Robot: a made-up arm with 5 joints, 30 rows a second.
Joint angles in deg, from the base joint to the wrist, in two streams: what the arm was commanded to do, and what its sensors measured. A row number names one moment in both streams.
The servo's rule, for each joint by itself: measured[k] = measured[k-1] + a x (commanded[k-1-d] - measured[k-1]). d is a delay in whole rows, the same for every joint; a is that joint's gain. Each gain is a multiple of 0.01, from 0.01 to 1. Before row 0 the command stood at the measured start. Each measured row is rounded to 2 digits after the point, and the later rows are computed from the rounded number. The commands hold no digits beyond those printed.
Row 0, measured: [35.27, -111.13, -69.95, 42.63, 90.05]
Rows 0 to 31, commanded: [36.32, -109.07, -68.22, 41.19, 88.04]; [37.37, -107.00, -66.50, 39.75, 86.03]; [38.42, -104.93, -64.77, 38.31, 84.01]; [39.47, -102.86, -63.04, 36.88, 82.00]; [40.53, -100.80, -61.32, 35.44, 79.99]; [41.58, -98.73, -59.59, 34.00, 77.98]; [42.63, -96.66, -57.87, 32.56, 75.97]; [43.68, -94.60, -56.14, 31.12, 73.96]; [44.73, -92.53, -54.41, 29.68, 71.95]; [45.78, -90.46, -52.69, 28.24, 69.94]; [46.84, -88.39, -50.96, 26.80, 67.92]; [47.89, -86.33, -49.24, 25.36, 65.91]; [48.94, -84.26, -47.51, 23.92, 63.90]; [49.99, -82.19, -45.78, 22.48, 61.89]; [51.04, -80.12, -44.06, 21.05, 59.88]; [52.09, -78.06, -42.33, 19.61, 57.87]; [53.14, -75.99, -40.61, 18.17, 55.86]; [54.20, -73.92, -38.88, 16.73, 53.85]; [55.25, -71.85, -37.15, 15.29, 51.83]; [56.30, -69.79, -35.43, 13.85, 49.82]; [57.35, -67.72, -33.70, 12.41, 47.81]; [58.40, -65.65, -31.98, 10.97, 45.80]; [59.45, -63.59, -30.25, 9.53, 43.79]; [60.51, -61.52, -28.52, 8.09, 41.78]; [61.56, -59.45, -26.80, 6.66, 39.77]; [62.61, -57.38, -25.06, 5.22, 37.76]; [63.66, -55.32, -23.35, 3.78, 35.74]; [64.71, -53.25, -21.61, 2.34, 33.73]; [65.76, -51.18, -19.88, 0.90, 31.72]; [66.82, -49.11, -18.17, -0.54, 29.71]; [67.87, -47.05, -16.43, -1.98, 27.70]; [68.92, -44.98, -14.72, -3.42, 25.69]
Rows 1 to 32, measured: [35.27, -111.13, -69.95, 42.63, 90.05]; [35.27, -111.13, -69.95, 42.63, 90.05]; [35.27, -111.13, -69.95, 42.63, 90.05]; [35.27, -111.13, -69.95, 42.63, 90.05]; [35.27, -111.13, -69.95, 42.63, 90.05]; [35.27, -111.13, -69.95, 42.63, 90.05]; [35.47, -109.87, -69.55, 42.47, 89.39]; [35.83, -108.12, -68.85, 42.17, 88.28]; [36.32, -106.17, -67.91, 41.75, 86.87]; [36.92, -104.15, -66.79, 41.21, 85.26]; [37.61, -102.11, -65.53, 40.58, 83.52]; [38.36, -100.05, -64.16, 39.86, 81.69]; [39.17, -97.98, -62.71, 39.06, 79.80]; [40.03, -95.92, -61.20, 38.19, 77.87]; [40.92, -93.85, -59.64, 37.25, 75.92]; [41.84, -91.78, -58.04, 36.26, 73.95]; [42.79, -89.71, -56.41, 35.22, 71.96]; [43.76, -87.65, -54.76, 34.14, 69.96]; [44.74, -85.58, -53.09, 33.02, 67.96]; [45.74, -83.51, -51.41, 31.86, 65.96]; [46.75, -81.44, -49.72, 30.67, 63.95]; [47.76, -79.38, -48.02, 29.45, 61.94]; [48.78, -77.31, -46.32, 28.21, 59.93]; [49.81, -75.24, -44.61, 26.95, 57.92]; [50.84, -73.17, -42.89, 25.67, 55.91]; [51.88, -71.11, -41.17, 24.37, 53.90]; [52.92, -69.04, -39.45, 23.05, 51.89]; [53.96, -66.97, -37.73, 21.72, 49.88]; [55.00, -64.91, -36.01, 20.38, 47.87]; [56.05, -62.84, -34.29, 19.03, 45.86]; [57.10, -60.77, -32.57, 17.67, 43.85]; [58.15, -58.70, -30.84, 16.30, 41.84]
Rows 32 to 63, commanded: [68.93, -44.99, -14.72, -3.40, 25.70]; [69.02, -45.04, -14.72, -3.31, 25.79]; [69.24, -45.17, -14.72, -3.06, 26.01]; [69.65, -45.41, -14.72, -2.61, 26.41]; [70.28, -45.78, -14.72, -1.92, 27.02]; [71.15, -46.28, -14.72, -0.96, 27.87]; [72.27, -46.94, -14.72, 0.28, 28.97]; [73.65, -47.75, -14.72, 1.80, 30.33]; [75.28, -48.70, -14.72, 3.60, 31.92]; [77.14, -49.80, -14.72, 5.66, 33.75]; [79.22, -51.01, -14.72, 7.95, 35.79]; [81.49, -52.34, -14.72, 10.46, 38.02]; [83.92, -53.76, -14.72, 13.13, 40.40]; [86.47, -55.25, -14.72, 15.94, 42.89]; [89.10, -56.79, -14.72, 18.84, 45.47]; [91.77, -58.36, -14.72, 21.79, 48.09]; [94.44, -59.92, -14.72, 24.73, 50.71]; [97.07, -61.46, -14.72, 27.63, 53.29]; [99.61, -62.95, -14.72, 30.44, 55.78]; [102.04, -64.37, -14.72, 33.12, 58.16]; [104.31, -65.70, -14.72, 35.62, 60.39]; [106.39, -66.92, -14.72, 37.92, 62.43]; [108.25, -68.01, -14.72, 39.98, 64.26]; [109.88, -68.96, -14.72, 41.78, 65.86]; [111.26, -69.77, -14.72, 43.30, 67.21]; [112.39, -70.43, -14.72, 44.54, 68.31]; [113.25, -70.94, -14.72, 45.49, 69.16]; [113.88, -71.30, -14.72, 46.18, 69.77]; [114.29, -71.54, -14.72, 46.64, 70.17]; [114.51, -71.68, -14.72, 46.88, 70.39]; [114.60, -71.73, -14.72, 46.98, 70.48]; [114.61, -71.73, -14.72, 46.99, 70.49]
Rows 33 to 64, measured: [59.20, -56.64, -29.12, 14.92, 39.83]; [60.25, -54.57, -27.39, 13.54, 37.82]; [61.30, -52.50, -25.66, 12.15, 35.81]; [62.35, -50.43, -23.94, 10.75, 33.80]; [63.40, -48.37, -22.21, 9.35, 31.79]; [64.45, -46.30, -20.49, 7.95, 29.78]; [65.30, -45.50, -19.16, 6.70, 28.43]; [66.01, -45.22, -18.14, 5.60, 27.56]; [66.62, -45.19, -17.35, 4.65, 27.05]; [67.20, -45.32, -16.75, 3.85, 26.84]; [67.79, -45.60, -16.28, 3.22, 26.90]; [68.43, -46.01, -15.92, 2.76, 27.22]; [69.16, -46.58, -15.64, 2.49, 27.80]; [70.01, -47.29, -15.43, 2.41, 28.63]; [71.01, -48.15, -15.27, 2.54, 29.72]; [72.17, -49.16, -15.14, 2.88, 31.05]; [73.51, -50.29, -15.04, 3.44, 32.61]; [75.03, -51.54, -14.97, 4.21, 34.40]; [76.72, -52.89, -14.91, 5.19, 36.38]; [78.57, -54.33, -14.87, 6.37, 38.53]; [80.57, -55.83, -14.84, 7.74, 40.82]; [82.70, -57.37, -14.81, 9.29, 43.22]; [84.93, -58.93, -14.79, 10.99, 45.69]; [87.24, -60.47, -14.77, 12.82, 48.20]; [89.59, -61.98, -14.76, 14.76, 50.70]; [91.96, -63.44, -14.75, 16.78, 53.16]; [94.31, -64.82, -14.74, 18.85, 55.55]; [96.61, -66.10, -14.74, 20.95, 57.82]; [98.82, -67.27, -14.74, 23.04, 59.95]; [100.92, -68.30, -14.74, 25.10, 61.90]; [102.88, -69.20, -14.74, 27.10, 63.65]; [104.69, -69.95, -14.74, 29.02, 65.19]
